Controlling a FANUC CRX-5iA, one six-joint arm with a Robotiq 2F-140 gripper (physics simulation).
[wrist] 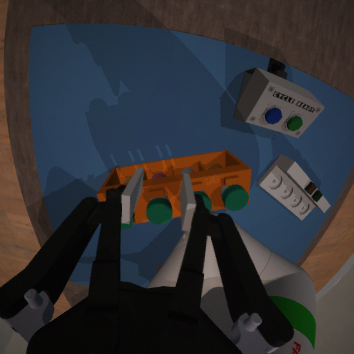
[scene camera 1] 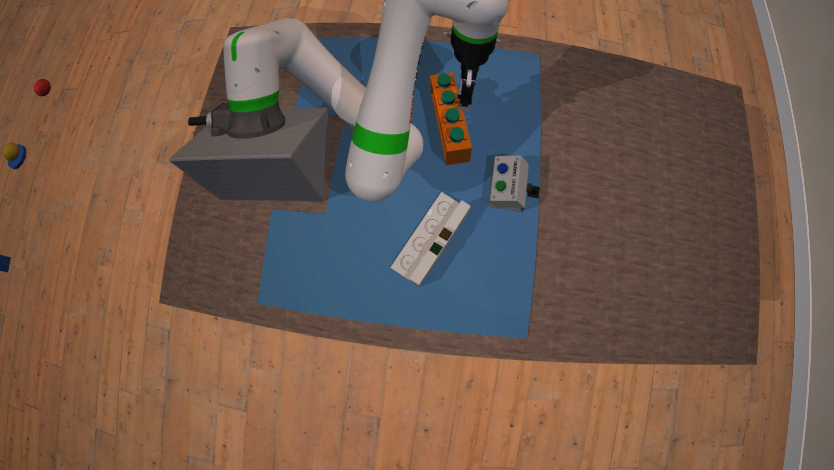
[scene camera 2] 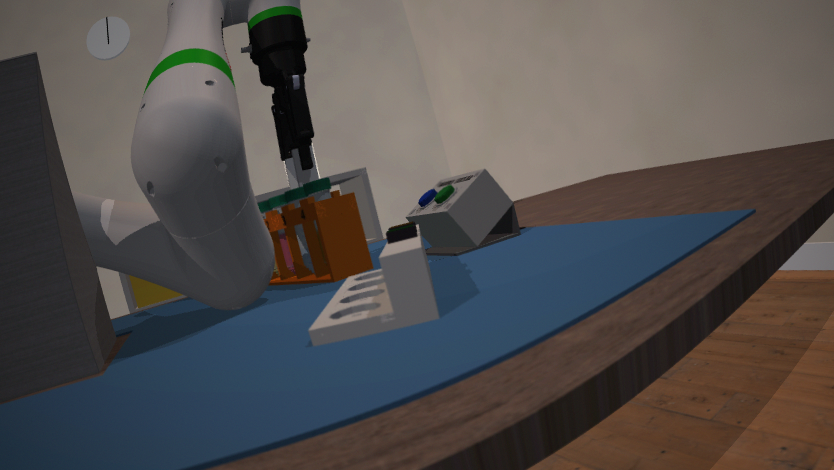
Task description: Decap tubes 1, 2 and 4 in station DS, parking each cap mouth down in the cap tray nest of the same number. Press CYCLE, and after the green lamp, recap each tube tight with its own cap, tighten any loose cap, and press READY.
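Places are measured from the arm's base along level axes (x back, y up, z left), in metres.
Pixels of known places: gripper, fingertip midpoint: (wrist: 161, 181) (scene camera 1: 464, 100); arm's base at its link origin: (scene camera 1: 255, 127).
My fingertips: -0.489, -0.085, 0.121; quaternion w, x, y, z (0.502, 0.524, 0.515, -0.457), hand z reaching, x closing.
Ahead of a thing's pixels: the offset from my fingertips to its top centre, as dx, dy, dz. Level surfaces: height alone.
The orange rack {+0.034, -0.003, -0.024} (scene camera 1: 458, 156) (scene camera 2: 344, 233) (wrist: 241, 176) holds tubes under four green caps, one of them {+0.040, +0.015, +0.002} (scene camera 1: 447, 97) (wrist: 159, 210) second from the far end in scene camera 1. My gripper (scene camera 1: 465, 103) (scene camera 2: 301, 173) (wrist: 161, 181) is partly open and empty, pointing down beside and above the rack; in the wrist view that cap shows between its fingers. The white cap tray {+0.066, -0.053, -0.327} (scene camera 1: 461, 210) (scene camera 2: 408, 280) (wrist: 299, 175) has four empty round nests; its amber and green lamps look dark. The button box {-0.118, -0.022, -0.184} (scene camera 1: 514, 201) (scene camera 2: 466, 216) (wrist: 255, 95) has a blue CYCLE button {-0.098, -0.032, -0.159} (scene camera 1: 502, 168) (scene camera 2: 427, 197) (wrist: 273, 115) and a green READY button {-0.094, -0.032, -0.204} (scene camera 1: 500, 185) (scene camera 2: 444, 194) (wrist: 295, 123).
Everything stands on a blue mat {dy -0.106} (scene camera 1: 350, 280) (scene camera 2: 233, 397) (wrist: 60, 75) on a brown table {dy -0.109} (scene camera 1: 641, 233). The arm's grey base block (scene camera 1: 250, 175) (scene camera 2: 46, 233) stands at the left. The arm's elbow (scene camera 1: 376, 169) (scene camera 2: 192, 175) hangs beside the rack, between it and the base.
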